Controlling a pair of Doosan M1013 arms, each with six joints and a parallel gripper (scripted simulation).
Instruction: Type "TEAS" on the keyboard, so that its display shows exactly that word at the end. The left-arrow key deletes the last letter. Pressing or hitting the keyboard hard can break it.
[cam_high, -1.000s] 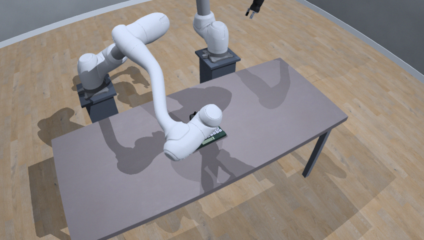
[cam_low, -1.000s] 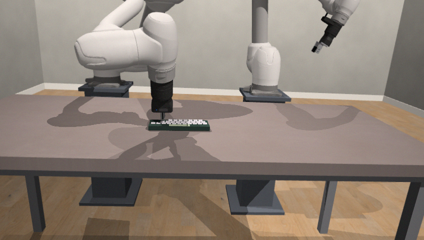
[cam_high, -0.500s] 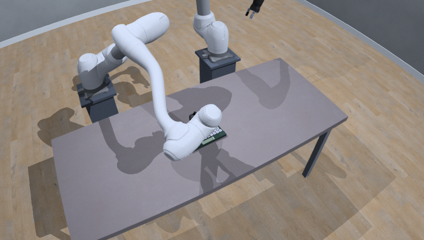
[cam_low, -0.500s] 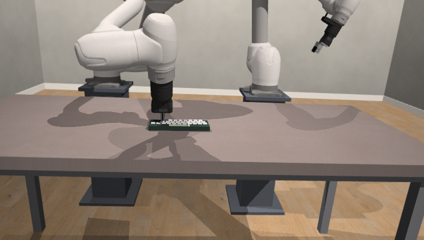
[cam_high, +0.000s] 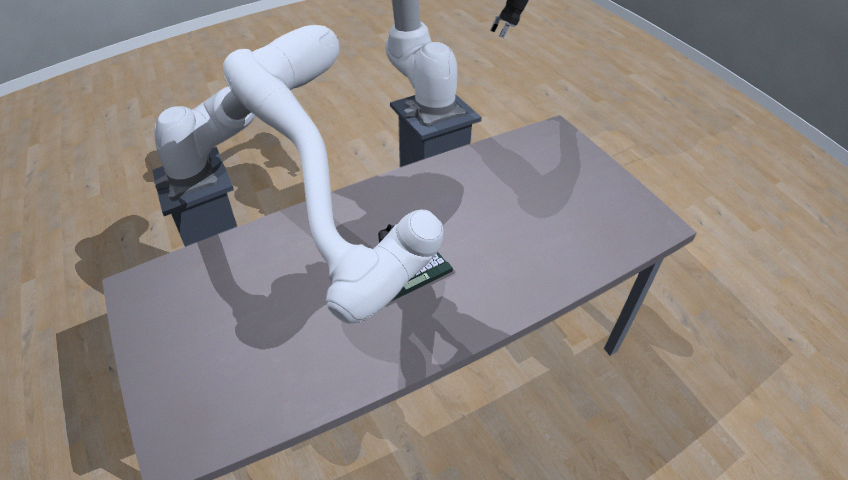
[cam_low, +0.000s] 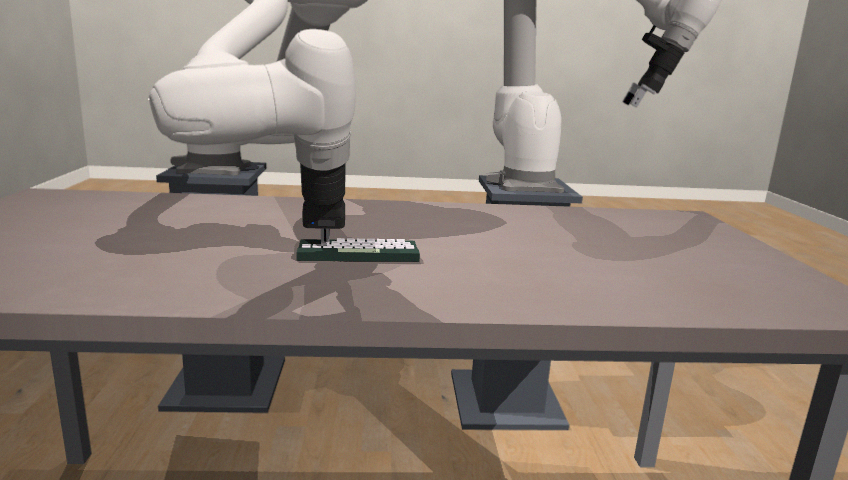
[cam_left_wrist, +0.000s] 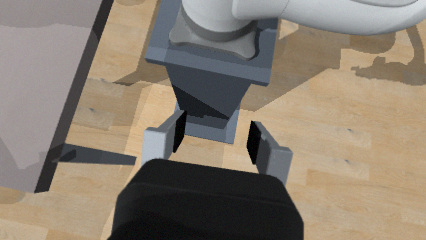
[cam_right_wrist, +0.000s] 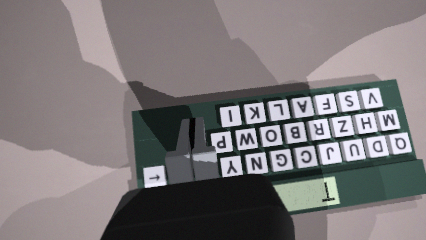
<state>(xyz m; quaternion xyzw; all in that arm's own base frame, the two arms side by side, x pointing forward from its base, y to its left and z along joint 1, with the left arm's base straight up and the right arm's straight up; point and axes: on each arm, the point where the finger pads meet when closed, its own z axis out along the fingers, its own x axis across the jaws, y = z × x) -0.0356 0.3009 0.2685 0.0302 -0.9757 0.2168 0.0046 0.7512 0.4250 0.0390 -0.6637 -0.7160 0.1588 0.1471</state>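
Note:
The left-arrow key lies 3 cm ahead of my right hand, 3 cm to the right of it and 2 cm below it.

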